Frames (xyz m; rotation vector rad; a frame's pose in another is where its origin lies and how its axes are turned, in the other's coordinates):
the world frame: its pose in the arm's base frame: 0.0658 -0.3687 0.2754 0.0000 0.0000 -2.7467
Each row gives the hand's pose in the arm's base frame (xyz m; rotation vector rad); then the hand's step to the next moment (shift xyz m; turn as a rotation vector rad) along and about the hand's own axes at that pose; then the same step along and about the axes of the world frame.
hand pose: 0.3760 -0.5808 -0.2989 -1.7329 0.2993 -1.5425
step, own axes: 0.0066 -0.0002 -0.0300 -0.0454 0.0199 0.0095
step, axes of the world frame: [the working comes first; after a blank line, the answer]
step, axes of the arm's base frame: -0.0261 -0.0157 0.0037 0.0043 0.0192 -0.0465

0.0302 0.0045 0.0037 -0.0114 -0.0161 -0.0465
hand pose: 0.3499 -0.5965 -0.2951 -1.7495 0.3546 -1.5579
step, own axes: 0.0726 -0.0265 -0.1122 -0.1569 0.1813 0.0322
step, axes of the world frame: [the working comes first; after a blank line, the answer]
step, axes of the arm's base frame: -0.0964 -0.0680 0.0682 0.0446 -0.0100 -0.2376

0.1151 0.0257 0.0682 -0.0373 0.0264 -0.2376
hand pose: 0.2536 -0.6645 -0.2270 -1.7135 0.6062 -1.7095
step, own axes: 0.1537 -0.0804 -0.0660 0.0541 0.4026 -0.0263
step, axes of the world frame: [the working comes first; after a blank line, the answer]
step, axes of the arm's base frame: -0.0669 -0.0614 0.1618 0.0219 -0.3202 -0.2504

0.0854 0.0310 0.1618 0.1029 0.3040 -0.2504
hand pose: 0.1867 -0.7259 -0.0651 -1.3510 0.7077 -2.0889
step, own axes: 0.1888 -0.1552 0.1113 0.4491 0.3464 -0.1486
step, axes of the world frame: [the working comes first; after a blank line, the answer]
step, axes of the arm's base frame: 0.0127 -0.0347 0.2660 -0.2365 -0.5365 -0.0043

0.0016 0.0370 0.2660 0.4247 0.4042 -0.0043
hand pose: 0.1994 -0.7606 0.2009 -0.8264 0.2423 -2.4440
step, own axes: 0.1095 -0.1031 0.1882 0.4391 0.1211 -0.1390
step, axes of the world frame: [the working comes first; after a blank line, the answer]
step, axes of the arm's base frame: -0.0038 0.0268 0.2394 -0.3228 -0.3426 0.0726

-0.0068 -0.0262 0.2394 0.4297 0.1920 0.0726
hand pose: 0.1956 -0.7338 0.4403 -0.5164 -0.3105 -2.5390
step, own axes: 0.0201 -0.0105 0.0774 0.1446 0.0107 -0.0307
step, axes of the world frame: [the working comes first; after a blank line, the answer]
step, axes of the arm's base frame: 0.0016 0.0242 0.0769 -0.1175 -0.0837 0.0341

-0.0108 -0.0217 0.0769 0.1406 0.0320 0.0341
